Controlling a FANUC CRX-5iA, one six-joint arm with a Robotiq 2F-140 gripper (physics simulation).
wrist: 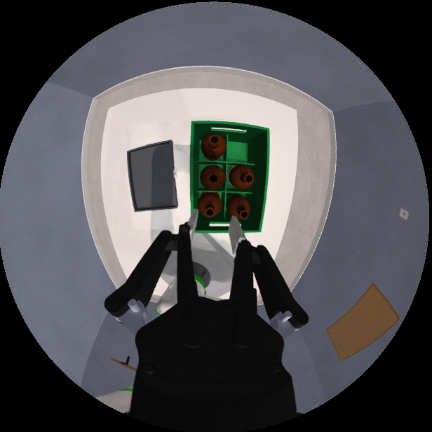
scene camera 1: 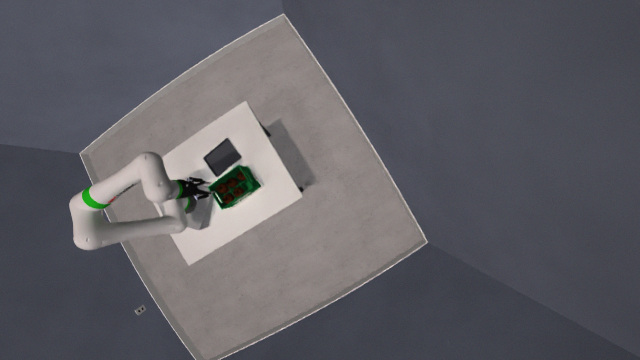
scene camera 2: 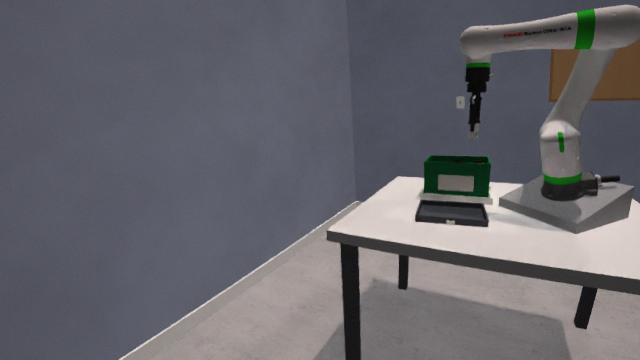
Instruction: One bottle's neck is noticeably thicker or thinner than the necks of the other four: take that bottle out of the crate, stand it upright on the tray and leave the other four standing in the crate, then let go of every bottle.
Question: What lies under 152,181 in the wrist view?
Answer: A shallow tray.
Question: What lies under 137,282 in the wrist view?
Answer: My gripper.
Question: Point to a shallow tray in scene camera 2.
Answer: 429,210
